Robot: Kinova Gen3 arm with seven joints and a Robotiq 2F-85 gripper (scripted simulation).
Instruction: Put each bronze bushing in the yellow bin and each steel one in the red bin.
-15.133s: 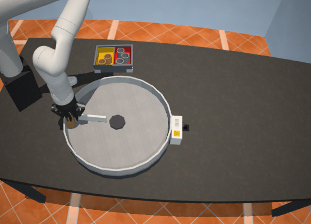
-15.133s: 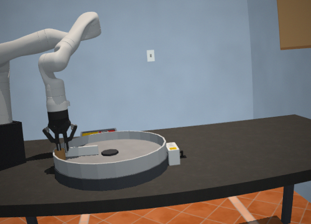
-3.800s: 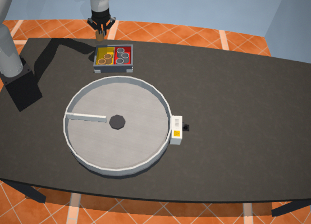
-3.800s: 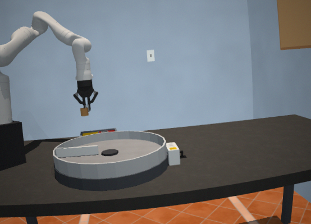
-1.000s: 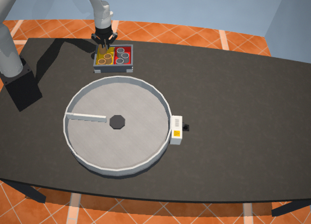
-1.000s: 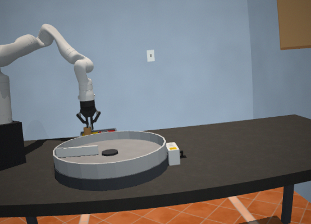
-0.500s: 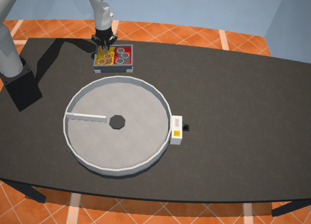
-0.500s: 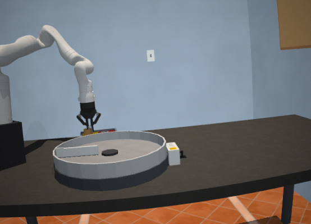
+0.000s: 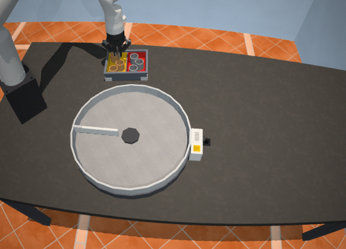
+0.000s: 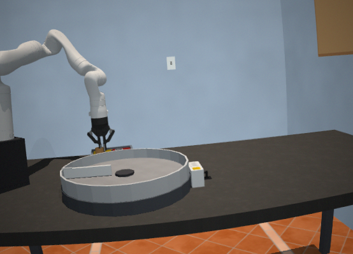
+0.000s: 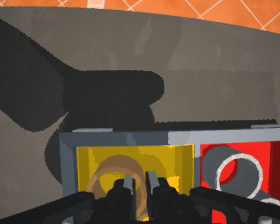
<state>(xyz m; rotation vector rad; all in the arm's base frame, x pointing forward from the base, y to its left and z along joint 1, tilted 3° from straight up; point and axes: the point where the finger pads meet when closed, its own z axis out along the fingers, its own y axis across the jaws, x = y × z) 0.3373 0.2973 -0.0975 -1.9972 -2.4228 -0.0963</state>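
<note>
My hand is 50 mm short of the yellow bin, 30 mm to the left of it and 40 mm above it. Also, from my hand: turntable: 140 mm ahead, 400 mm to the right, 10 mm below.
</note>
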